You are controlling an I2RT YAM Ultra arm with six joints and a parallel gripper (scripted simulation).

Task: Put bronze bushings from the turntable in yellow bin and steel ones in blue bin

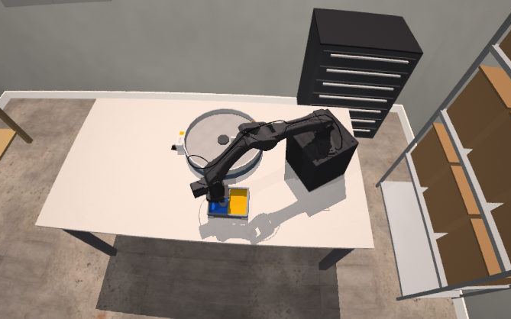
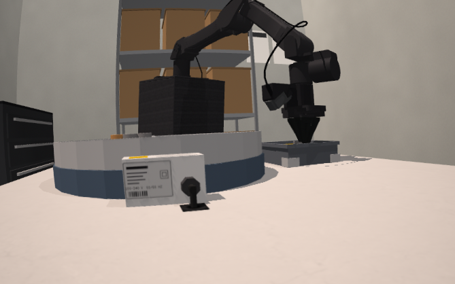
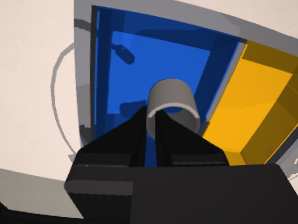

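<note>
Right now the blue bin is 3 cm below my hand. The rest, counted from my hand: yellow bin: 9 cm behind, 3 cm below, 1 cm to the left; then round grey turntable: 35 cm to the right, 3 cm behind, 1 cm above.
</note>
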